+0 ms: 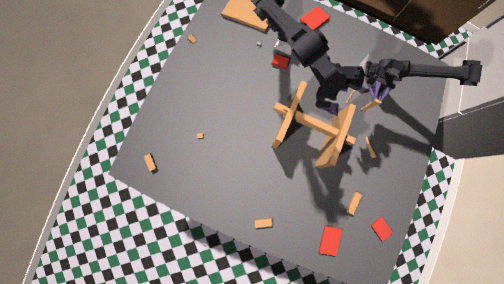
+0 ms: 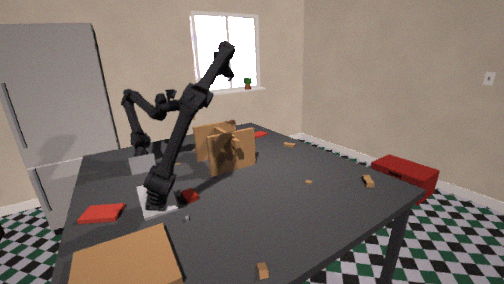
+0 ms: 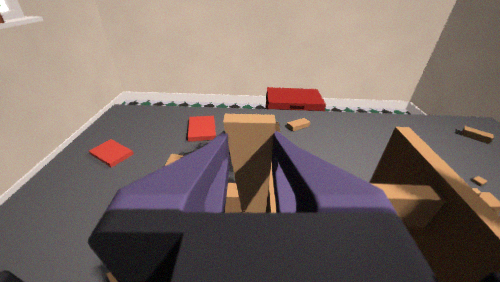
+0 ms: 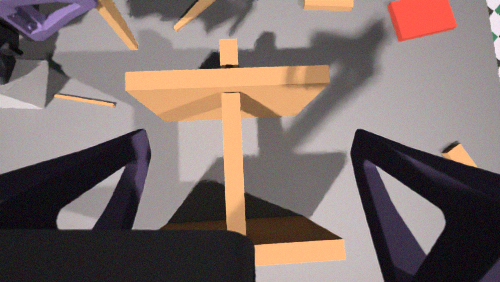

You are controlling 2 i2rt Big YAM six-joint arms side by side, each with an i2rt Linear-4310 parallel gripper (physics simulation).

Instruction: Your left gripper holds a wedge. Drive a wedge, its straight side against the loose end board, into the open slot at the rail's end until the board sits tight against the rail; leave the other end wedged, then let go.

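Frame: origin at the left arm's base, x back, y left, z down, level; millimetres.
Where they show: left gripper, fingertip midpoint: (image 1: 375, 103) (image 3: 250, 140); right gripper, fingertip midpoint: (image 1: 340, 102) (image 2: 219, 83) (image 4: 250, 141); left arm's base at its link origin: (image 1: 369, 71); right arm's base at its link origin: (image 2: 157, 197).
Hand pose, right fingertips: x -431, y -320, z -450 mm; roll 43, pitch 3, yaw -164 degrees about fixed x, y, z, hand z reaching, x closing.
Each offset is from my right fingertips to the top centre of the thing.
My left gripper (image 1: 378, 98) (image 3: 250, 140) is shut on a tapered wooden wedge @[dx +91, dy +196, dz +112 mm] (image 1: 371, 105) (image 3: 249, 162) (image 4: 117, 25), held in the air outside the loose end board @[dx -22, dy +127, dz +275 mm] (image 1: 342, 136) (image 3: 400, 160) (image 4: 180, 79), apart from it. The board stands upright. The rail @[dx +8, dy +1, dz +295 mm] (image 1: 312, 122) (image 4: 234, 160) passes through it, its tenon end (image 1: 351, 140) (image 3: 412, 195) (image 4: 228, 50) jutting out; part of a dark slot shows beside the board. The other end board @[dx +36, dy -121, dz +275 mm] (image 1: 284, 130) (image 2: 245, 150) (image 4: 300, 253) stands across the rail; its wedge is unclear. My right gripper (image 1: 327, 106) (image 4: 250, 141) is open and empty above the rail.
Another wedge @[dx -2, dy +390, dz +505 mm] (image 1: 370, 147) (image 4: 195, 14) lies beyond the tenon. A thin wooden strip @[dx +285, dy +240, dz +505 mm] (image 1: 351, 96) (image 4: 85, 100) lies near the left arm's base. Wooden blocks @[dx -326, dy +332, dz +495 mm] (image 1: 354, 203) @[dx -507, dy -135, dz +495 mm] (image 1: 263, 223) and red plates @[dx -544, dy +235, dz +496 mm] (image 1: 330, 241) @[dx -443, dy +523, dz +500 mm] (image 1: 381, 228) (image 3: 111, 152) lie farther off on the dark table.
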